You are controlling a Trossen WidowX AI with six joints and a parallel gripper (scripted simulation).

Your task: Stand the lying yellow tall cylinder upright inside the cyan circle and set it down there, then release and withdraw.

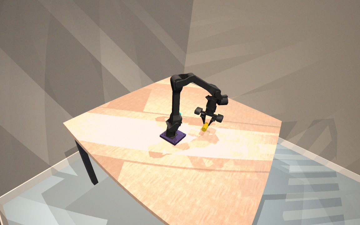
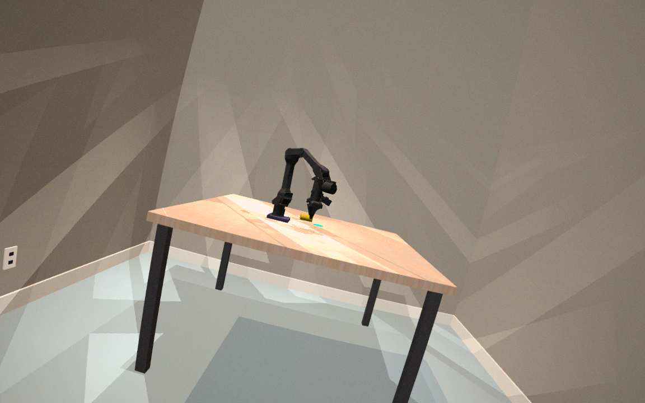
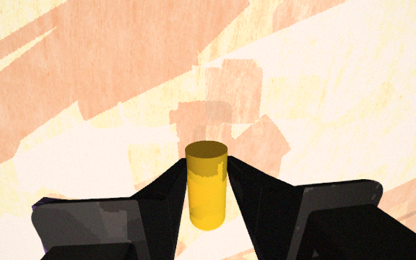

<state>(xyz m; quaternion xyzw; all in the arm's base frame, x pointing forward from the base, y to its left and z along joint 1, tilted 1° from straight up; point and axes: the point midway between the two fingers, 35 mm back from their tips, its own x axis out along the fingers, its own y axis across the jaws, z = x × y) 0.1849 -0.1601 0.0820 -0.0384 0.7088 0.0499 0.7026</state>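
Right now the cyan circle is 27 cm to the left of my gripper tip, 7 cm below it and 7 cm ahead of it. The rest, counted from my gripper tip: yellow tall cylinder: 2 cm behind.
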